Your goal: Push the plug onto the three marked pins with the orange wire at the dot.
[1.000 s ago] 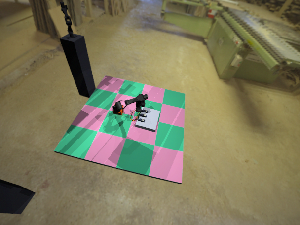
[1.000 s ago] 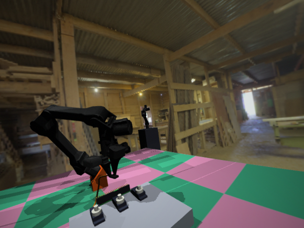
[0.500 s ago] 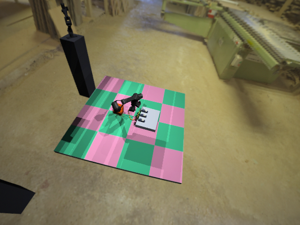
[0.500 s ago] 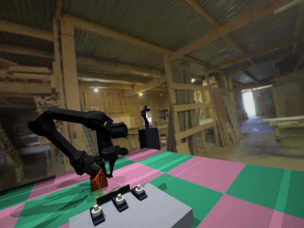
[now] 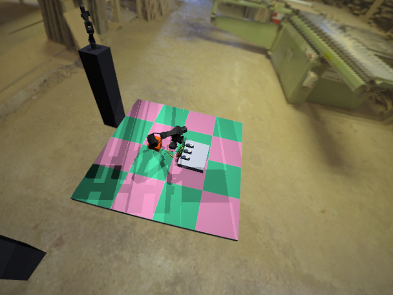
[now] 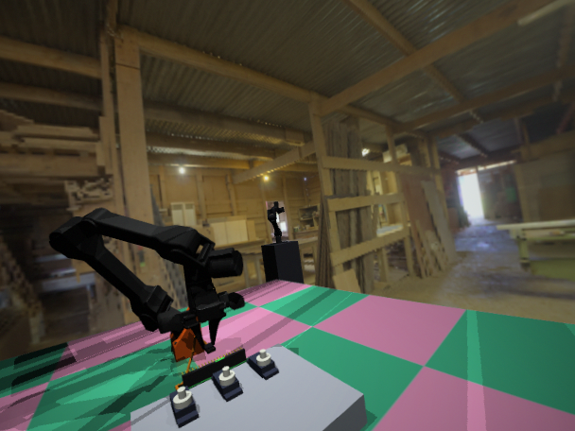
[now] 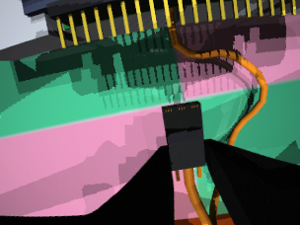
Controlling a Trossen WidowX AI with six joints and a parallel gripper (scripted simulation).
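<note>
The green band lies 8 cm ahead of my gripper tip. Also, from my gripper tip: black pin row 8 cm ahead, 1 cm to the right, 1 cm below; grey holder plate 24 cm ahead, 5 cm below.
</note>
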